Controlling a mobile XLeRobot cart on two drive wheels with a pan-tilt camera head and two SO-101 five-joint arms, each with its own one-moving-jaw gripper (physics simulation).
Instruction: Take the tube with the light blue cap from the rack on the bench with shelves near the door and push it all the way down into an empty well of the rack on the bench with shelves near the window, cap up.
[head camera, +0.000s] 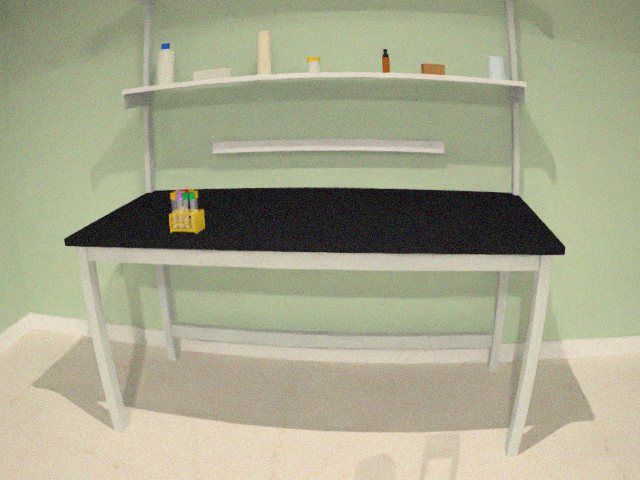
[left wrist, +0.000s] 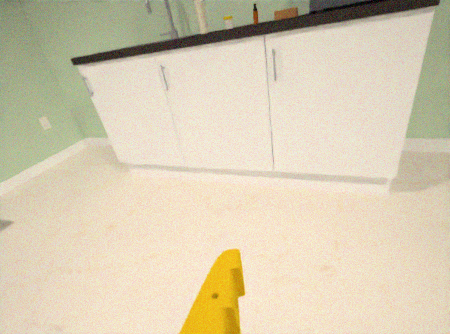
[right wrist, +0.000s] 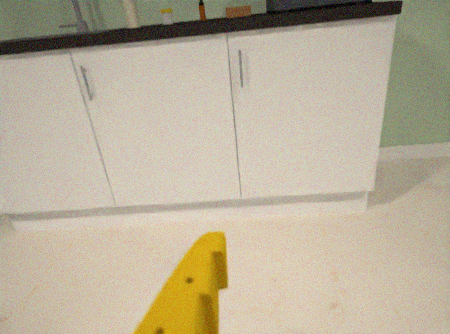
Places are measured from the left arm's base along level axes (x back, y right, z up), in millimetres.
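Pixels of known places: left hand, tool point: (left wrist: 241, 265); right hand, tool point: (right wrist: 225, 251).
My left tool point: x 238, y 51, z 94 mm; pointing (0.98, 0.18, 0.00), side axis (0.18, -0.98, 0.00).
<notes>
Behind a point stands the place of what it marks.
A yellow rack (head camera: 200, 221) {x 254, y -1524, z 15 mm} stands near the left front of a black-topped bench (head camera: 351, 222) {x -188, y -1553, z -13 mm} with shelves in the head view. It holds several tubes with purple, green and red caps; a light blue cap cannot be made out at this size. I cannot tell from the view whether this bench is the one near the door or near the window. My left gripper shows one yellow notched jaw in the left wrist view, so it is fully open, and it is empty. My right gripper shows one yellow notched jaw in the right wrist view, also fully open and empty. Both are over the floor.
A wall shelf (head camera: 351, 76) {x -223, y -1785, z 429 mm} above the bench holds bottles and boxes, with a smaller ledge (head camera: 328, 147) {x -161, y -2067, z 150 mm} below. Both wrist views show a white cupboard unit (left wrist: 220, 110) {x 1471, y 333, z -240 mm} (right wrist: 170, 125) {x 1470, y 328, z -240 mm} with a dark counter, standing across the pale floor (left wrist: 125, 240) {x 1022, y 892, z -774 mm} (right wrist: 310, 270) {x 1058, y -121, z -775 mm}.
</notes>
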